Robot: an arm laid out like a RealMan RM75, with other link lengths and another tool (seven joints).
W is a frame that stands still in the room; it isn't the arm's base.
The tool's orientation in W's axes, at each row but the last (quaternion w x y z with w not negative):
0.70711, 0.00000, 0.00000, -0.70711
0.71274, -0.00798, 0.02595, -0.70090
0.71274, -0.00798, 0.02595, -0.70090
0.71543, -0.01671, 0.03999, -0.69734
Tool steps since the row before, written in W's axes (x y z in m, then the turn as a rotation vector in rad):
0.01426, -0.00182, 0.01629, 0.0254, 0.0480, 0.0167
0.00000, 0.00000, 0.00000, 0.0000, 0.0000, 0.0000
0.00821, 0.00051, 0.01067, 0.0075, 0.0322, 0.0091
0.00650, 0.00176, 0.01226, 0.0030, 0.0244, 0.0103
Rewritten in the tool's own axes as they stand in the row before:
0.00182, 0.01426, 0.01629, -0.0480, 0.0254, 0.0167
0.00000, 0.00000, 0.00000, 0.0000, 0.0000, 0.0000
-0.00065, 0.00770, 0.01104, -0.0323, 0.0076, 0.0086
-0.00202, 0.00555, 0.01268, -0.0247, 0.0028, 0.0097

